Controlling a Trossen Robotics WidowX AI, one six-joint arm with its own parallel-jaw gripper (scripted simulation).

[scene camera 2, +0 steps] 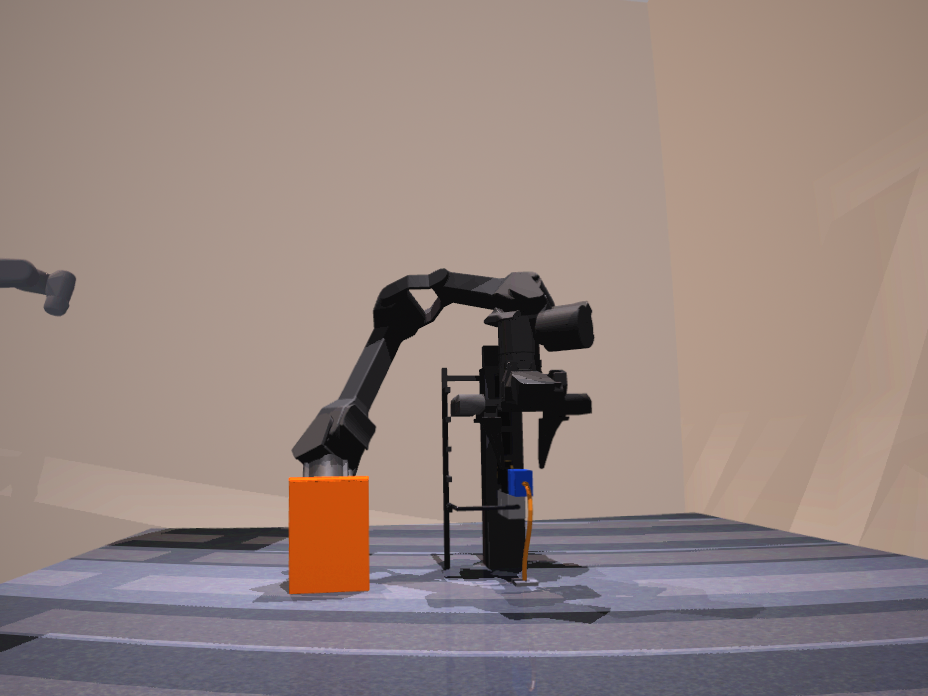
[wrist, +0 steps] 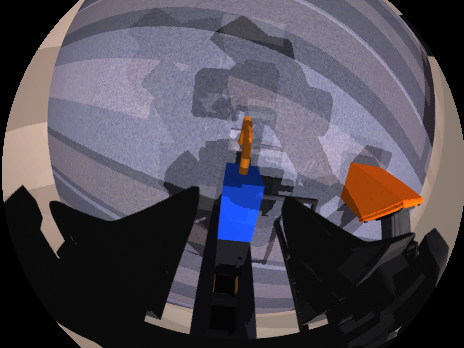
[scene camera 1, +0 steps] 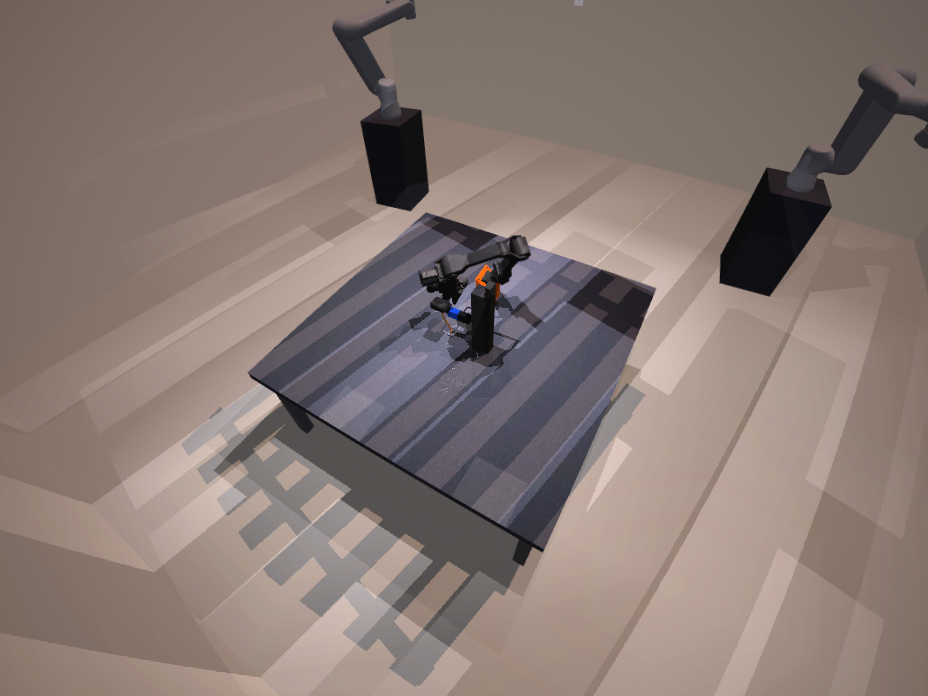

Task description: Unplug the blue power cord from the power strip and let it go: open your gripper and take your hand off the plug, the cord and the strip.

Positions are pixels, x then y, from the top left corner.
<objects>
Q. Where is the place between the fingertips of the gripper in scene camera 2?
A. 522, 469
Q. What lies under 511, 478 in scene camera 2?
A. A blue plug.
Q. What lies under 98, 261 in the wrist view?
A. The gripper.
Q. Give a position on a blue plug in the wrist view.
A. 242, 193
</objects>
